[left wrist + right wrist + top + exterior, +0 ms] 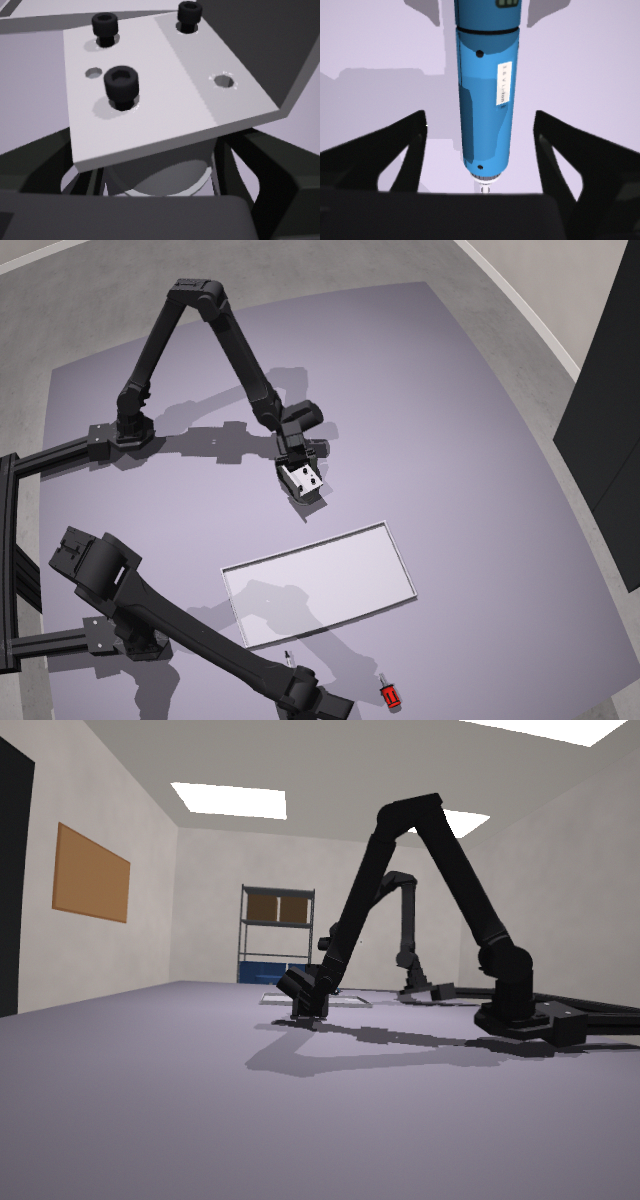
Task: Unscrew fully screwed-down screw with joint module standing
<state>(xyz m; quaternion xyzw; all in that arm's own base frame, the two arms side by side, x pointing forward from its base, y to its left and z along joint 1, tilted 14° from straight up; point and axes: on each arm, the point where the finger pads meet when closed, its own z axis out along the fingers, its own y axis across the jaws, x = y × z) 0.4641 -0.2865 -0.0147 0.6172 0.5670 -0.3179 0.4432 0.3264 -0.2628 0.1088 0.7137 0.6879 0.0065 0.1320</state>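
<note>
Right now the joint module body is 10 mm above my left hand. From my left hand the other things lie so: white tray (20 mm behind, 260 mm to the right, 20 mm below); then white bracket (50 mm above); then red hand screwdriver (80 mm ahead, 570 mm to the right, 10 mm below).
</note>
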